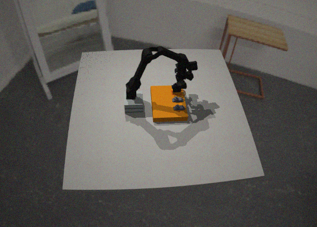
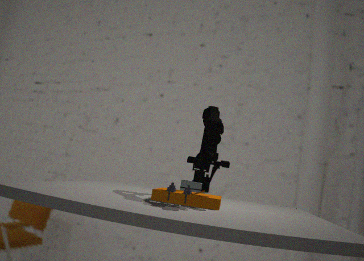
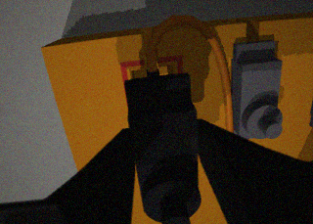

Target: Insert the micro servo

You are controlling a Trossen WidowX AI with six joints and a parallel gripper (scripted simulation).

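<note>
The orange deck lies 12 cm behind my gripper tip, 9 cm below it and 8 cm to the right of it.
</note>
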